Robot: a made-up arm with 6 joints. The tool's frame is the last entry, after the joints.
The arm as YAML. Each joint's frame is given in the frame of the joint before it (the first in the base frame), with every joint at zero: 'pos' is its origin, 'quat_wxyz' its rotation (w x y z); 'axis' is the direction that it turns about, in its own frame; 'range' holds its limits. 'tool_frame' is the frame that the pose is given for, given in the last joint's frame.
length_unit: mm
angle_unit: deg
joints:
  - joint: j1
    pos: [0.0, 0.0, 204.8]
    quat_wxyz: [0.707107, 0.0, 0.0, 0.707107]
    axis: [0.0, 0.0, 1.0]
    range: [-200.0, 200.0]
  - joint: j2
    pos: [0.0, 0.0, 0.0]
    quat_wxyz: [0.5, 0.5, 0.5, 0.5]
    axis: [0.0, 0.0, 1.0]
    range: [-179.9, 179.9]
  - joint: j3
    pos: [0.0, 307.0, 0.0]
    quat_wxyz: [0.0, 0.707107, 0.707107, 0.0]
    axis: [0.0, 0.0, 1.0]
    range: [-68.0, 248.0]
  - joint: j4
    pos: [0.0, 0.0, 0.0]
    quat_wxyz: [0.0, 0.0, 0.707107, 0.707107]
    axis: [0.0, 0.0, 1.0]
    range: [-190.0, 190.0]
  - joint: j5
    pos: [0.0, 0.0, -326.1]
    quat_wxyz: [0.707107, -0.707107, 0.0, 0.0]
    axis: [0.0, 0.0, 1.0]
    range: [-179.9, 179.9]
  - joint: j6
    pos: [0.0, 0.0, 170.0]
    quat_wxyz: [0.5, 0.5, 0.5, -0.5]
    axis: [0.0, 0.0, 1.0]
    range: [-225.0, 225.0]
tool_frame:
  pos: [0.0, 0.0, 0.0]
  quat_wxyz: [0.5, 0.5, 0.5, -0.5]
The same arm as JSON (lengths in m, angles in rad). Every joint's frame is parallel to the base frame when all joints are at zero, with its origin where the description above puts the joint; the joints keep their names.
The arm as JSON. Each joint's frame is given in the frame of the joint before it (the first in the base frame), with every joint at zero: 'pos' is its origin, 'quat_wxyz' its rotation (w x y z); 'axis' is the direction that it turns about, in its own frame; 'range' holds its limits. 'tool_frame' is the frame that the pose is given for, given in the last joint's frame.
{"length_unit": "m", "angle_unit": "rad", "joints": [
  {"joint": "j1", "pos": [0.0, 0.0, 0.2048], "quat_wxyz": [1.0, 0.0, 0.0, 0.0], "axis": [0.0, 0.0, 1.0], "range": [-3.4907, 3.4907]},
  {"joint": "j2", "pos": [0.0, 0.0, 0.0], "quat_wxyz": [1.0, 0.0, 0.0, 0.0], "axis": [0.0, 1.0, 0.0], "range": [-3.1398, 3.1398]},
  {"joint": "j3", "pos": [0.0, 0.0, 0.307], "quat_wxyz": [1.0, 0.0, 0.0, 0.0], "axis": [0.0, -1.0, 0.0], "range": [-1.1868, 4.3284]},
  {"joint": "j4", "pos": [0.0, 0.0, 0.0], "quat_wxyz": [1.0, 0.0, 0.0, 0.0], "axis": [-1.0, 0.0, 0.0], "range": [-3.3161, 3.3161]},
  {"joint": "j5", "pos": [0.3261, 0.0, 0.0], "quat_wxyz": [1.0, 0.0, 0.0, 0.0], "axis": [0.0, -1.0, 0.0], "range": [-3.1398, 3.1398]},
  {"joint": "j6", "pos": [0.0, -0.17, 0.0], "quat_wxyz": [1.0, 0.0, 0.0, 0.0], "axis": [-1.0, 0.0, 0.0], "range": [-3.927, 3.927]}
], "tool_frame": {"pos": [0.0, 0.0, 0.0], "quat_wxyz": [1.0, 0.0, 0.0, 0.0]}}

